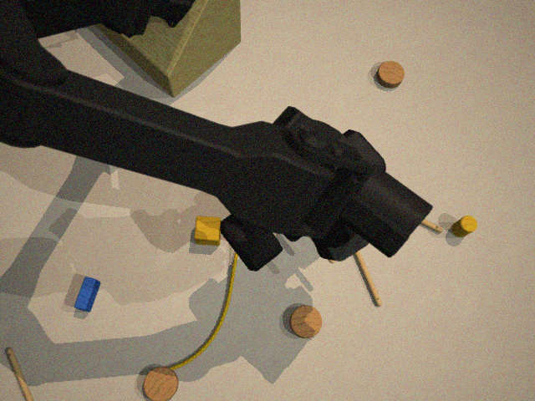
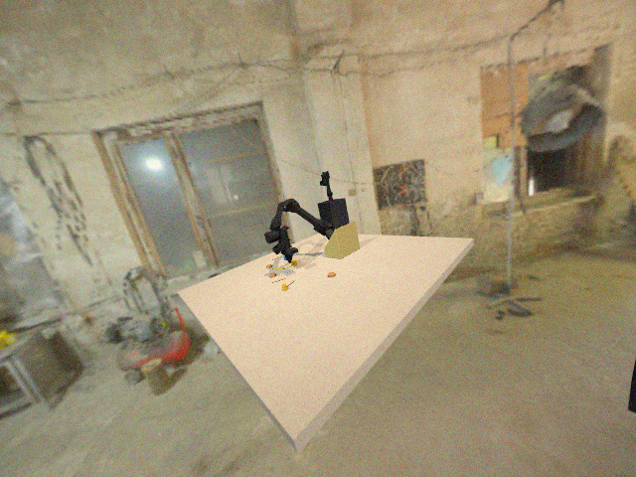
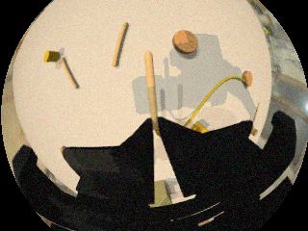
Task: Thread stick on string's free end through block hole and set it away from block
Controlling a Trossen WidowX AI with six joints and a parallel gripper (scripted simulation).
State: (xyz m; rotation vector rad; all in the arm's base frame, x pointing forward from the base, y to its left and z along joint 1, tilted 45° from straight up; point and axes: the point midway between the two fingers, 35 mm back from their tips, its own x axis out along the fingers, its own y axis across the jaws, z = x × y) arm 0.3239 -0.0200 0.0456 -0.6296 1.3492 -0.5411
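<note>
My gripper tip is now 1 cm short of the thin wooden stick. Also, from my gripper tip: yellow block (9 cm to the right, 7 cm behind, 4 cm below); yellow cylinder (18 cm to the left, 14 cm ahead, 4 cm below); round wooden button (25 cm to the right, 5 cm below, 5 cm ahead).
</note>
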